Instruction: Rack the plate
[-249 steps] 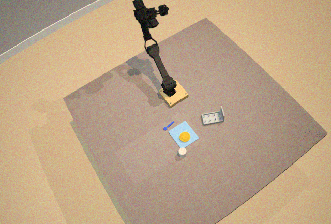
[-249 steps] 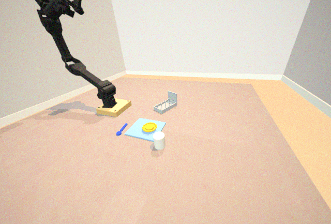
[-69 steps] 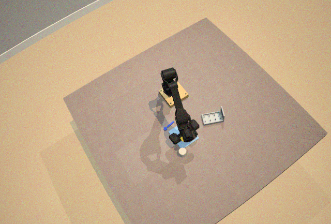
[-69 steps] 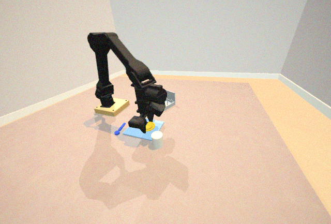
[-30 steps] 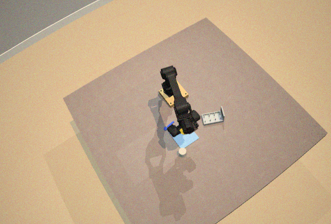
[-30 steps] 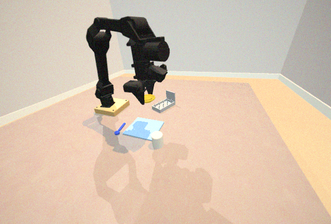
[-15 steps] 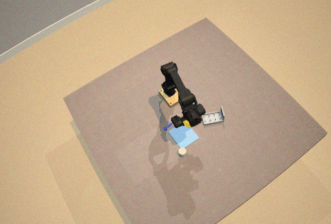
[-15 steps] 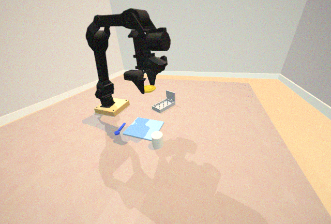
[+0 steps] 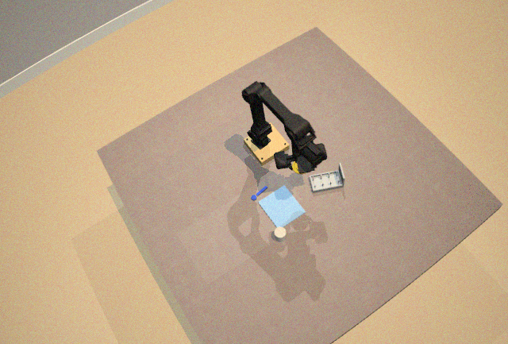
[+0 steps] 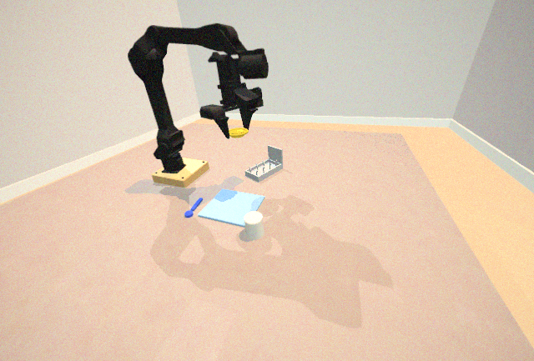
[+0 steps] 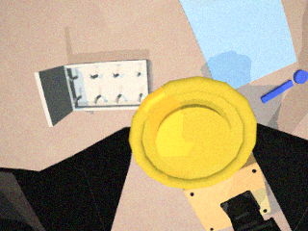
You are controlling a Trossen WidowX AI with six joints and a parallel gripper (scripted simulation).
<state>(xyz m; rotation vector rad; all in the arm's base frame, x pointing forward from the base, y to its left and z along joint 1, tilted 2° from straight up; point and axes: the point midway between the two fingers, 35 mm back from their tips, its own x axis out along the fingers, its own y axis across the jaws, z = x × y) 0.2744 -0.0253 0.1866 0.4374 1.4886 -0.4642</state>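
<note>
My gripper tip is 16 cm above the grey dish rack, 9 cm to the right of it and 5 cm short of it. Round my gripper tip: blue spoon 17 cm below, 14 cm to the right, 11 cm behind; light blue mat 18 cm below, 12 cm to the right; yellow plate 1 cm above.
</note>
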